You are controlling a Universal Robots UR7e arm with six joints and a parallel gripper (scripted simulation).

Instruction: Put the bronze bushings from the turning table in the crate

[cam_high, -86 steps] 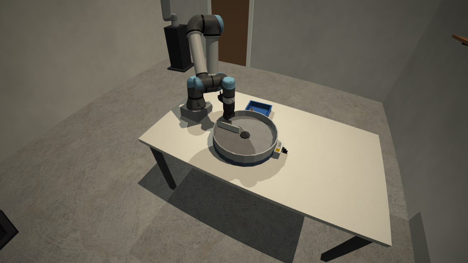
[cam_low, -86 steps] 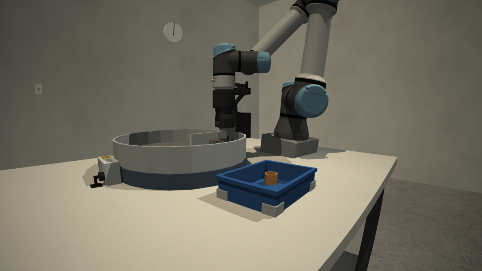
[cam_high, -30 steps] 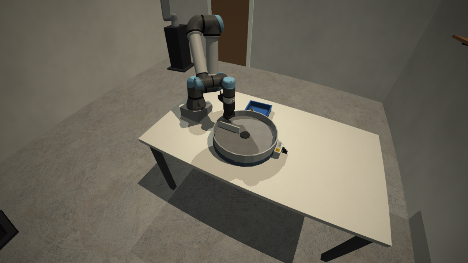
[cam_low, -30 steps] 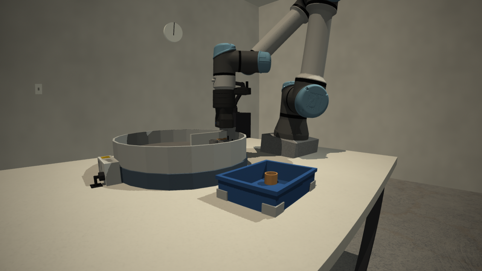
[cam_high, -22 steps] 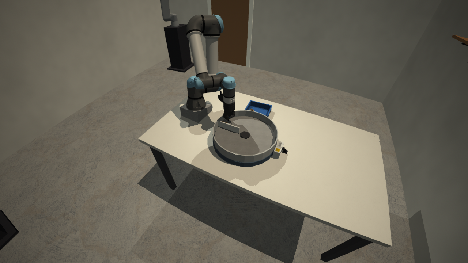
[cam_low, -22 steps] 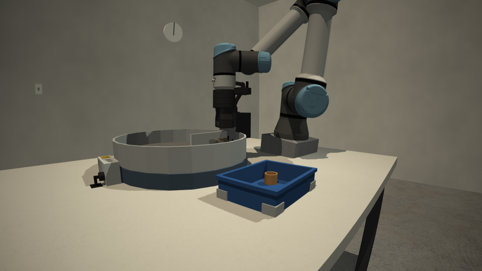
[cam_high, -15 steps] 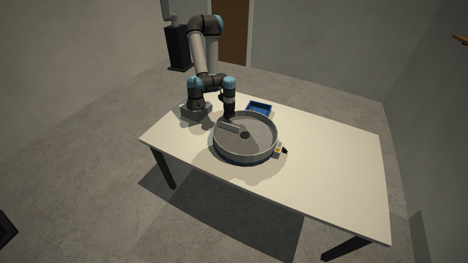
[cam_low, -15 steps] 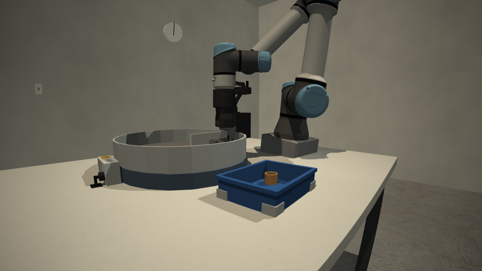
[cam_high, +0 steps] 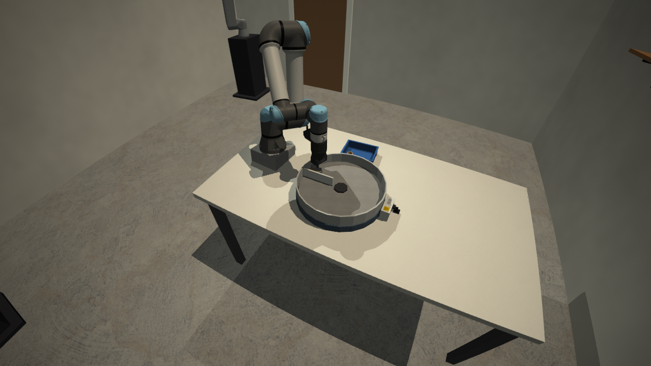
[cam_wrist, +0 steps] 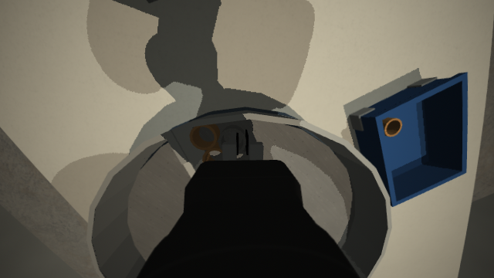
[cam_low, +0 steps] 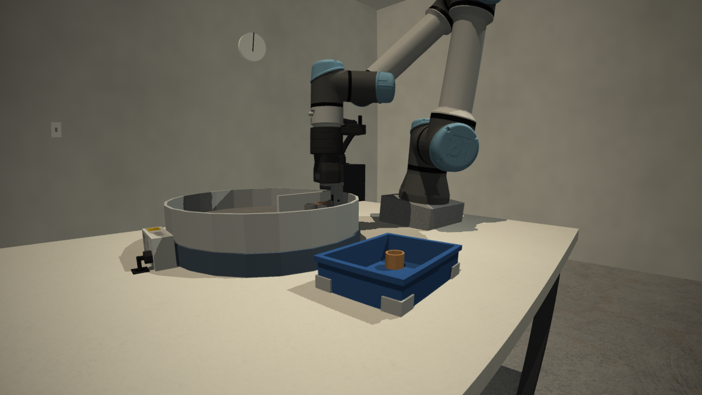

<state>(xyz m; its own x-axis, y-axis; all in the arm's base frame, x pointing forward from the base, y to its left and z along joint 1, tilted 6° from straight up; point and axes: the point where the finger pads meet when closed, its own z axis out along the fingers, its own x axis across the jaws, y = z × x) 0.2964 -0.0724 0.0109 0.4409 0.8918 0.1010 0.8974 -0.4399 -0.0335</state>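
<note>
The turning table lies 18 cm ahead of my hand, 7 cm to the right of it and 3 cm below it. Round my hand: blue crate 27 cm to the left, 16 cm ahead, 6 cm below.
</note>
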